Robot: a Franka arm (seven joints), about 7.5 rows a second.
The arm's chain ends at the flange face. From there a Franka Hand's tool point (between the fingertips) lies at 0.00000 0.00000 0.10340 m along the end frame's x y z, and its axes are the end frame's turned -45 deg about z.
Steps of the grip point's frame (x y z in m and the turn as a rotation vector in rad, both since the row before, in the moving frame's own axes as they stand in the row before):
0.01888, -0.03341, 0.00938, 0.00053, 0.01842, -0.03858
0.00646, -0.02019, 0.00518, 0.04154, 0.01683, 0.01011
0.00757, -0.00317, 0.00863, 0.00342, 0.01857, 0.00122
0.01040, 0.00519, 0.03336, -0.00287, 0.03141, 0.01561
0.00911, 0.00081, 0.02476, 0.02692, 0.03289, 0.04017
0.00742, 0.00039, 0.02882, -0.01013, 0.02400, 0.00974
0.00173, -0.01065, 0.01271, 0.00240, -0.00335, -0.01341
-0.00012, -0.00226, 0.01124, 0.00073, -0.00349, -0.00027
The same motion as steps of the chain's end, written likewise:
-0.01156, -0.03556, 0.00940, 0.01340, 0.01265, -0.03858
-0.00792, -0.01457, 0.00528, 0.04127, -0.01747, 0.01011
0.00200, -0.00599, 0.00865, 0.01555, 0.01071, 0.00122
0.00850, -0.00162, 0.03341, 0.02018, 0.02424, 0.01561
0.00649, -0.00151, 0.02485, 0.04229, 0.00422, 0.04017
0.00302, -0.00397, 0.02886, 0.00981, 0.02413, 0.00974
-0.00589, -0.00883, 0.01271, -0.00067, -0.00407, -0.01341
-0.00137, -0.00172, 0.01124, -0.00195, -0.00298, -0.00027

